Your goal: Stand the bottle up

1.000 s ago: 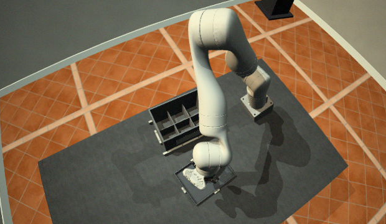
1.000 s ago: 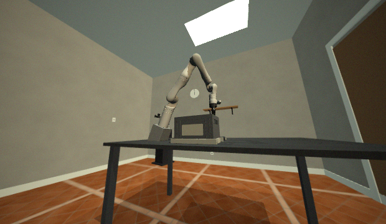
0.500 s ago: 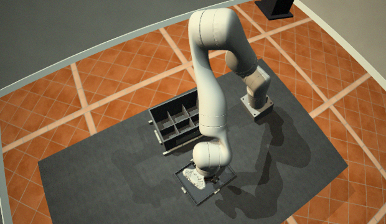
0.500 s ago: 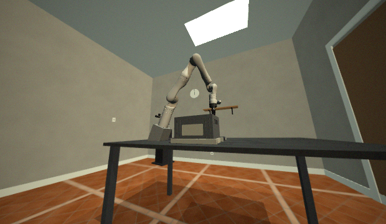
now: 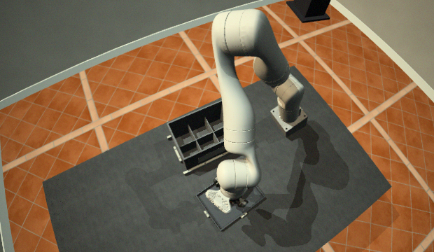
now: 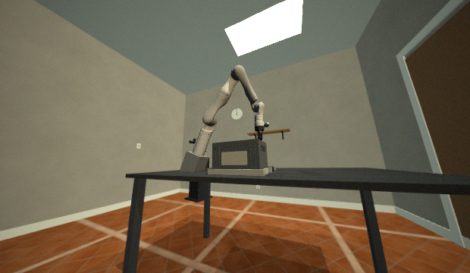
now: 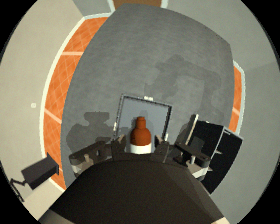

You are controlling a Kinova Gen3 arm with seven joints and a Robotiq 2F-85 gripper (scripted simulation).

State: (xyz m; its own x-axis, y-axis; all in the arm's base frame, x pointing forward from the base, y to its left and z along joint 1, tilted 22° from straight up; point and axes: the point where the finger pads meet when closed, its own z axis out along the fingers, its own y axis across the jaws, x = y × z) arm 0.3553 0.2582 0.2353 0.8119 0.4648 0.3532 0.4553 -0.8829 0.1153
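The brown bottle is 160 mm below my hand, 40 mm behind it and 20 mm to the right of it. From my hand the other things lie so: dark crate 300 mm to the right, 120 mm below; then dark tray 190 mm below, 30 mm behind, 20 mm to the right.
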